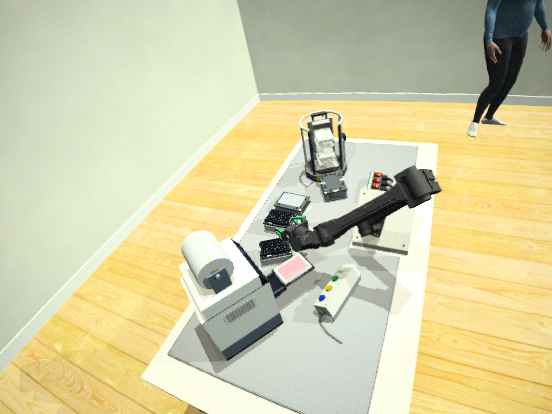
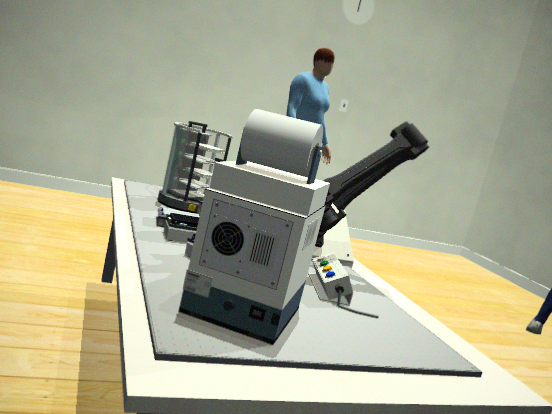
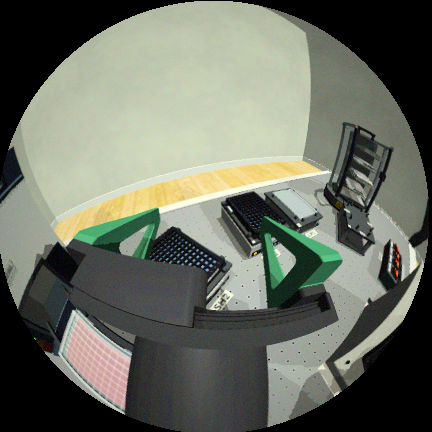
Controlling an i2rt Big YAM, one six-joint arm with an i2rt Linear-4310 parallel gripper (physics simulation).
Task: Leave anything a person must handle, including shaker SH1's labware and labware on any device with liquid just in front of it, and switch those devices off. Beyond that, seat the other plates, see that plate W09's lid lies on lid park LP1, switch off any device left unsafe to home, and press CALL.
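Frame: origin at the arm's base, x ahead, y left, z up, level; millimetres.
Where they show: gripper, fingertip midpoint: (image 1: 283, 223) (image 3: 209, 217).
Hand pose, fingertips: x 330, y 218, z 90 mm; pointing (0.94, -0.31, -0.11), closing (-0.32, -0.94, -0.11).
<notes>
Each offset is from my fingertips to the top centre of the thing. "pt": to the spot under its first point.
My gripper (image 1: 290, 226) (image 3: 209, 217) is open and empty, its green fingers above the shaker area. A dark well plate {103 mm down, 40 mm ahead, 49 mm left} (image 1: 276, 248) (image 3: 187, 257) sits on the shaker labelled SH2, below the fingers; it looks slightly skewed. Another dark plate {103 mm down, 111 mm ahead, 127 mm right} (image 1: 280, 218) (image 3: 252, 212) is on shaker SH1, where a small orange light {pt 163 mm down, 37 mm ahead, 101 mm right} (image 3: 255, 253) shows. A pale, flat lid-like panel {129 mm down, 129 mm ahead, 284 mm right} (image 1: 293, 201) (image 3: 294, 202) lies on LP1. A pink plate {47 mm down, 120 mm back, 161 mm left} (image 1: 294, 269) (image 3: 100, 355) is on the big device's extended tray. The button box {88 mm down, 295 mm back, 140 mm left} (image 1: 345, 287) (image 2: 336, 280) has green, yellow and blue buttons. CALL's label is unreadable.
The big white device (image 1: 245, 320) (image 2: 295, 200) carries a roll. A carousel {176 mm up, 80 mm ahead, 641 mm right} (image 1: 344, 160) (image 2: 192, 165) stands at the far end, beside a dark nest {96 mm down, 35 mm back, 465 mm right} (image 1: 333, 186) (image 3: 356, 225). Red switches {119 mm down, 253 mm back, 513 mm right} (image 1: 376, 185) (image 3: 397, 260) are near the arm base. A person (image 1: 507, 55) (image 2: 310, 97) stands beyond the table.
</notes>
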